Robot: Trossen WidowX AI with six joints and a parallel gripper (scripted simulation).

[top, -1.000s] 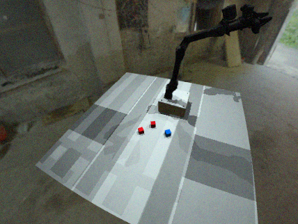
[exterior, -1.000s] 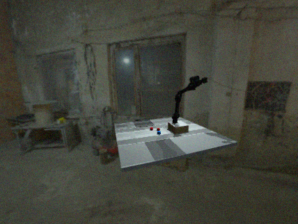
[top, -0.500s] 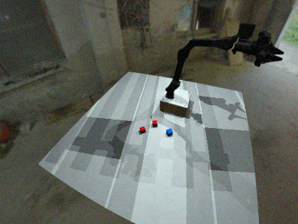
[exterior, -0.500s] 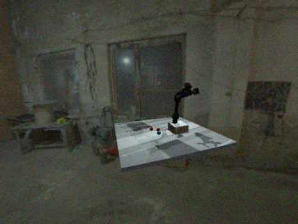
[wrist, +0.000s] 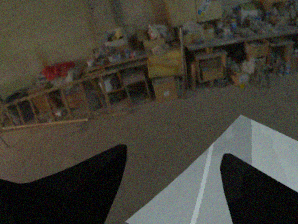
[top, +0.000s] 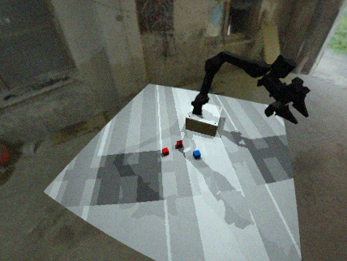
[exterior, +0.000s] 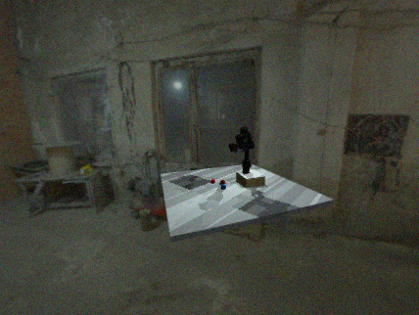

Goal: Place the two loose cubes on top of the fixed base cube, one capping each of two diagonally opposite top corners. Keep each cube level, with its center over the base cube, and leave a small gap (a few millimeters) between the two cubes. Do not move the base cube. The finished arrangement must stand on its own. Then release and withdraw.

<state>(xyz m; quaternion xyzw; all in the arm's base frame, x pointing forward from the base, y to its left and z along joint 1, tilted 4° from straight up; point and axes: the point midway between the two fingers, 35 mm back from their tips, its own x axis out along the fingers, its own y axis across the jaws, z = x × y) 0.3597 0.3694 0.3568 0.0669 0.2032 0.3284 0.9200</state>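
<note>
Right now the blue base cube is 9 cm behind my gripper tip, 37 cm to the right of it and 41 cm below it.
</note>
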